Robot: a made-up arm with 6 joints.
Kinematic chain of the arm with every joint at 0, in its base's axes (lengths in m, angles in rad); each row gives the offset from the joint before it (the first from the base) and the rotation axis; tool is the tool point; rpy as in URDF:
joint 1: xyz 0 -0.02 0.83 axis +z
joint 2: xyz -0.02 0 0 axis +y
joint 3: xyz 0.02 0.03 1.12 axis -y
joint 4: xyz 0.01 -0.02 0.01 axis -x
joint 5: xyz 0.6 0.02 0 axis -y
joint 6: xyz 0 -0.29 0.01 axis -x
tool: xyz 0.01 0.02 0 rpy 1.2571 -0.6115 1.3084
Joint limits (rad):
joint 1: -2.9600..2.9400
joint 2: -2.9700..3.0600
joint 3: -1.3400..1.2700
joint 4: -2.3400..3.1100
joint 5: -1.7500..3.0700
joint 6: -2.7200..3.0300
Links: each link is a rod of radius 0.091 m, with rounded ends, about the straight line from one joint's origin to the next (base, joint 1, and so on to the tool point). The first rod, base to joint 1, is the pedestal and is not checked.
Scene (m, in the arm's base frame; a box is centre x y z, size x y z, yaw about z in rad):
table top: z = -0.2
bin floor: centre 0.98 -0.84 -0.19 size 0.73 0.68 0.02 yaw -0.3
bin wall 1: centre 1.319 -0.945 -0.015 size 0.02 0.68 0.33 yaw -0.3
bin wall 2: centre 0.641 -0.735 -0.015 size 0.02 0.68 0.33 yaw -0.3
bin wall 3: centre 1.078 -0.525 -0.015 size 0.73 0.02 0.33 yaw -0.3
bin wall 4: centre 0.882 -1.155 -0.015 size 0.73 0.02 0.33 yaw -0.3
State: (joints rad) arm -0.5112 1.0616 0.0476 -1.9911 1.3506 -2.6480
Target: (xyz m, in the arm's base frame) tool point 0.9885 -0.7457 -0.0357
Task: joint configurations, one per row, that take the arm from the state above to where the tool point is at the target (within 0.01 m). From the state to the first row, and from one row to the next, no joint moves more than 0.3 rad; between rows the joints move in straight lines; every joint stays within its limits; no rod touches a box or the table.
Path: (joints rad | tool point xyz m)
1: -0.5852 1.2959 0.3070 -2.0009 1.3400 -2.6609 | 1.0438 -0.5711 0.4774
2: -0.6591 1.5302 0.5665 -2.0106 1.3295 -2.6737 | 1.0441 -0.6775 0.2213
3: -0.7331 1.7645 0.8259 -2.0204 1.3189 -2.6866 | 0.9885 -0.7457 -0.0357

